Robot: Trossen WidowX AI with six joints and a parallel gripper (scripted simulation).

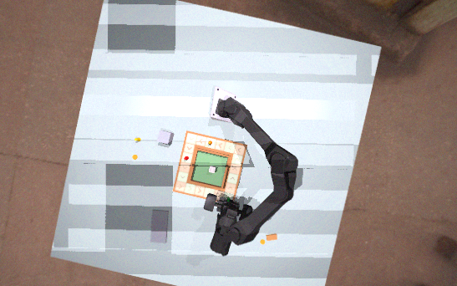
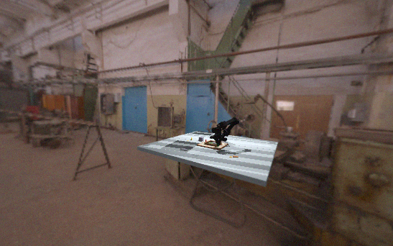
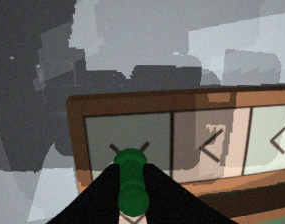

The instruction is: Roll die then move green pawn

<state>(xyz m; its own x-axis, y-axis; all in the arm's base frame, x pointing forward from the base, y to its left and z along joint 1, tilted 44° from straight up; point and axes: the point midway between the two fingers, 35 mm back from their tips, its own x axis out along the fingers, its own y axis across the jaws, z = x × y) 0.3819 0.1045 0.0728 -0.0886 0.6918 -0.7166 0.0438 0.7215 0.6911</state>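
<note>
The orange pawn is 23 cm behind my gripper tip, 14 cm to the right of it and 1 cm below it. From my gripper tip the other things lie so: green tray 12 cm to the right, 11 cm behind, 3 cm below; grey die 11 cm behind, 10 cm to the right, 1 cm below; green pawn 1 cm above.
</note>
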